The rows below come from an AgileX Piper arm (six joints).
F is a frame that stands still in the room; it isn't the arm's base.
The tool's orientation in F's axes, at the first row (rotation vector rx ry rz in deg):
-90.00 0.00 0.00
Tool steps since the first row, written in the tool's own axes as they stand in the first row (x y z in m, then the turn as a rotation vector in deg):
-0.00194 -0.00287 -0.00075 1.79 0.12 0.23
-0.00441 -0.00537 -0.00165 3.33 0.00 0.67
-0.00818 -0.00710 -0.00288 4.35 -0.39 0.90
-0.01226 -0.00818 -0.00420 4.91 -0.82 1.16
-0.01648 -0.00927 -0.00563 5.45 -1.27 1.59
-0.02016 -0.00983 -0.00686 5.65 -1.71 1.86
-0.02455 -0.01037 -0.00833 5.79 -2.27 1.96
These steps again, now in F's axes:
-0.00194 -0.00075 0.00287 1.79 0.23 -0.12
-0.00441 -0.00165 0.00537 3.33 0.67 0.00
-0.00818 -0.00288 0.00710 4.35 0.90 0.39
-0.01226 -0.00420 0.00818 4.91 1.16 0.82
-0.01648 -0.00563 0.00927 5.45 1.59 1.27
-0.02016 -0.00686 0.00983 5.65 1.86 1.71
-0.02455 -0.00833 0.01037 5.79 1.96 2.27

